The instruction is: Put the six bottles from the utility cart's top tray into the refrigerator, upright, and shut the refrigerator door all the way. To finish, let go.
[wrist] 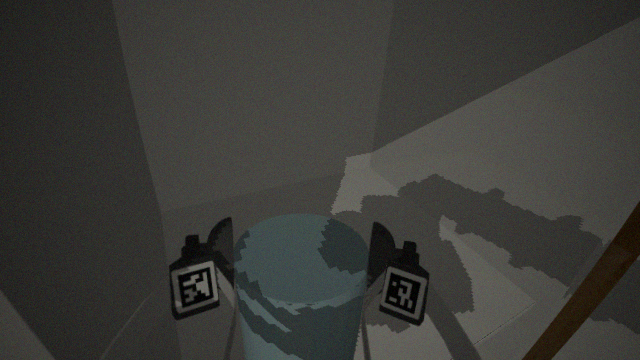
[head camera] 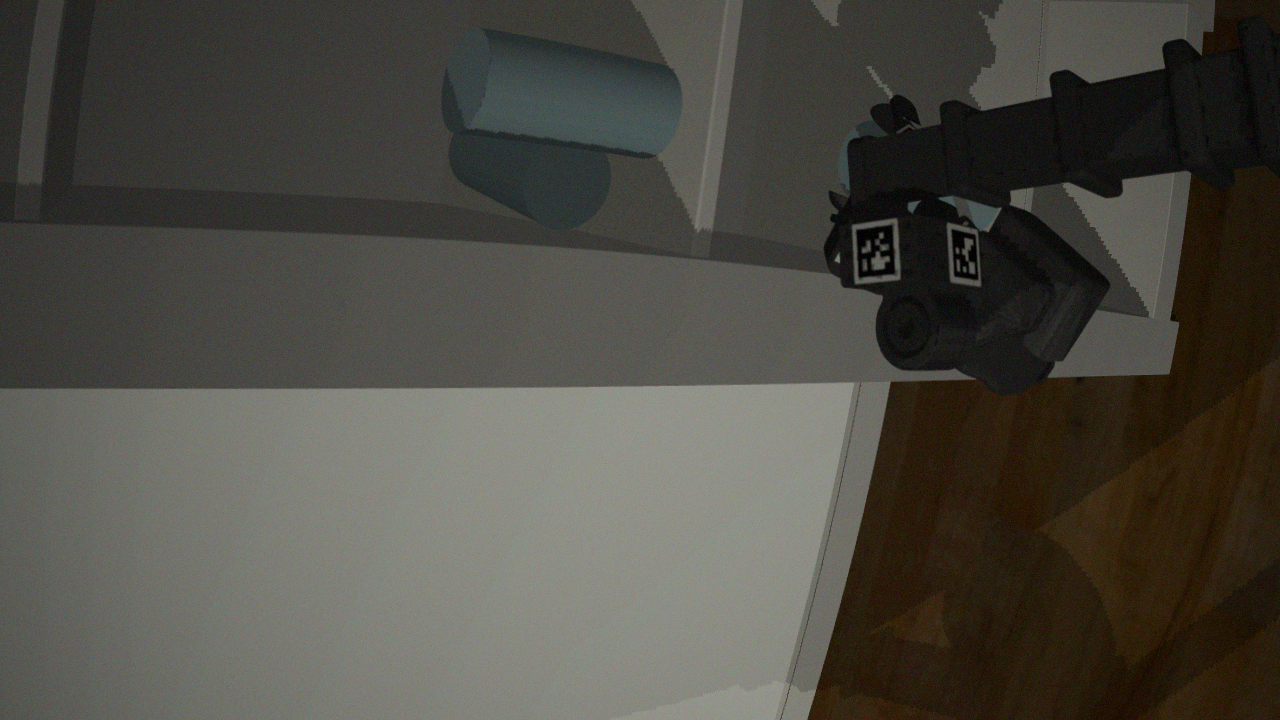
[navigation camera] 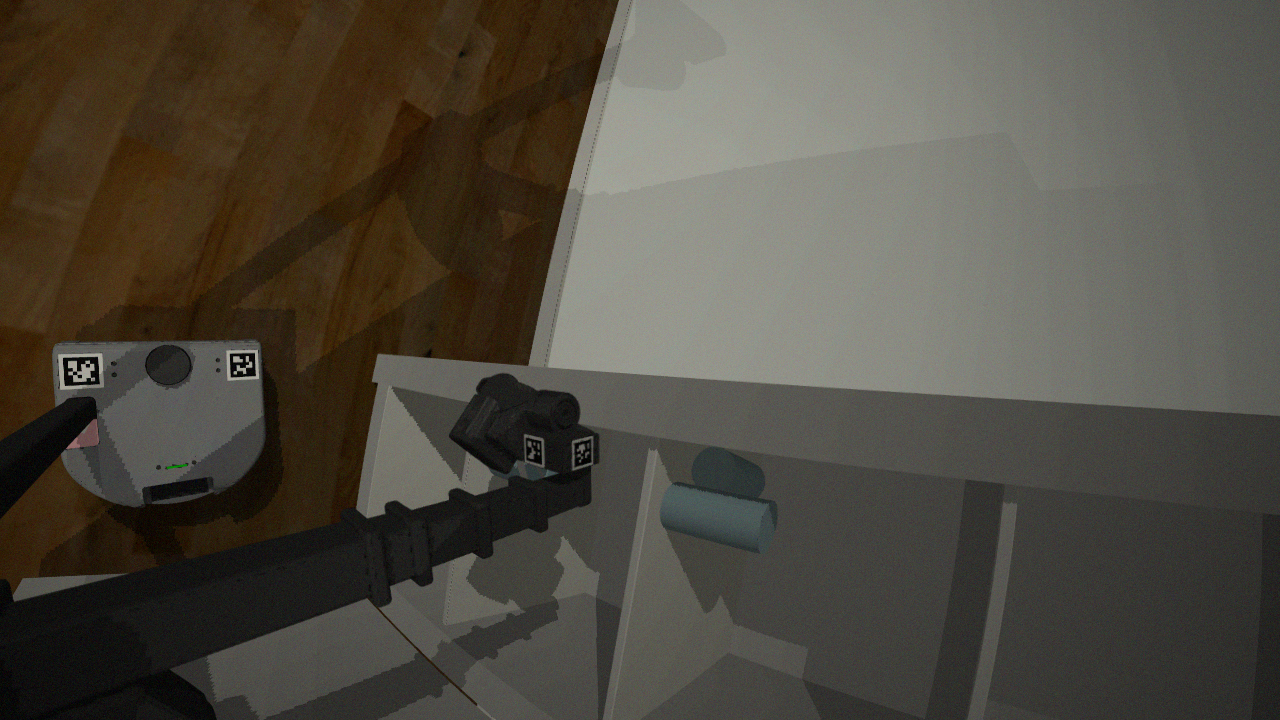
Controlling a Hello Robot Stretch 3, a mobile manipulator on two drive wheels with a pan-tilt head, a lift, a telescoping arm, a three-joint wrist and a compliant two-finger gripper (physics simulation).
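Frame: origin at the robot's base, x ahead, y left, z up, level; centimetres.
Seen in the pictures: robot's base, link origin: point(navigation camera: 169, 363).
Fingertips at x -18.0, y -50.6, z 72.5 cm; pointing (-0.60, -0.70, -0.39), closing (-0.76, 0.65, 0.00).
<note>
Offsets run from my fingertips to a thing's middle. "pt": to the spot under its first point. Level surfaces: height alone.
My gripper point(head camera: 864, 161) point(wrist: 302, 244) is shut on a blue-grey bottle point(wrist: 300, 320) inside the refrigerator @(pt dx +14.5, dy +2.7, dz +42.2 cm) point(head camera: 358, 304) point(navigation camera: 805, 416); the wrist view shows the bottle's round end between the fingertips. The wrist and arm hide most of this bottle in the head and navigation views. Another bottle @(dx -0.2, dy -2.4, dz +27.1 cm) point(head camera: 577, 94) point(navigation camera: 716, 516) is in the neighbouring compartment, past a pale divider. A darker bottle @(dx +1.8, dy -14.1, dz +23.5 cm) point(head camera: 537, 179) point(navigation camera: 726, 472) is close beside it, at a different angle; whether it is tilted or lying I cannot tell. The cart does not show.
A pale divider @(pt dx +1.7, dy +4.0, dz +19.6 cm) point(head camera: 716, 116) point(navigation camera: 633, 573) stands between the held bottle and the other two. A second divider point(navigation camera: 993, 600) is farther along. A large pale panel point(head camera: 402, 537) point(navigation camera: 850, 268) adjoins the grey edge. The robot's base point(navigation camera: 170, 420) is on the wooden floor @(dz -72.5 cm) point(navigation camera: 295, 107).
</note>
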